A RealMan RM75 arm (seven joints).
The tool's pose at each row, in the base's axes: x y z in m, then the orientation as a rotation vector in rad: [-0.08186 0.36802 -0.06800 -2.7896 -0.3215 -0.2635]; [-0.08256 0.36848 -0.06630 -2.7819 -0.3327 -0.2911]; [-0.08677 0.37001 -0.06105 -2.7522 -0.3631 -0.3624]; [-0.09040 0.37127 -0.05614 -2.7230 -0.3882 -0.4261]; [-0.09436 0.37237 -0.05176 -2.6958 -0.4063 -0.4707]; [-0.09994 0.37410 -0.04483 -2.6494 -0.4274 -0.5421]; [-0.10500 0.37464 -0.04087 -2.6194 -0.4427 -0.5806]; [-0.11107 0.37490 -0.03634 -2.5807 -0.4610 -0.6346]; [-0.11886 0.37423 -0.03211 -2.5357 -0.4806 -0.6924]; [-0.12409 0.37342 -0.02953 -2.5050 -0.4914 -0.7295]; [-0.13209 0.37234 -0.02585 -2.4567 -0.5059 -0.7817]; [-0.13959 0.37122 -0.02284 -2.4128 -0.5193 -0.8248]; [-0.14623 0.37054 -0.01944 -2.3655 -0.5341 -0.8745]
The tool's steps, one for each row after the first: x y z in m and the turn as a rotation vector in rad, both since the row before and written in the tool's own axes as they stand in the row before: [-0.00022 -0.00109 -0.00153 0.0026 0.0185 -0.0111]; [-0.00247 -0.00403 -0.00503 0.0148 0.0494 -0.0298]; [-0.00171 -0.00366 -0.00475 0.0141 0.0451 -0.0256]; [-0.00191 -0.00357 -0.00444 0.0154 0.0332 -0.0184]; [-0.00208 -0.00557 -0.00685 0.0256 0.0553 -0.0245]; [-0.00263 -0.00360 -0.00466 0.0176 0.0307 -0.0161]; [-0.00309 -0.00406 -0.00560 0.0204 0.0429 -0.0211]; [-0.00455 -0.00406 -0.00647 0.0237 0.0473 -0.0231]; [-0.00300 -0.00251 -0.00440 0.0160 0.0314 -0.0138]; [-0.00445 -0.00405 -0.00652 0.0260 0.0463 -0.0192]; [-0.00410 -0.00379 -0.00595 0.0242 0.0396 -0.0171]; [-0.00283 -0.00405 -0.00563 0.0237 0.0448 -0.0203]
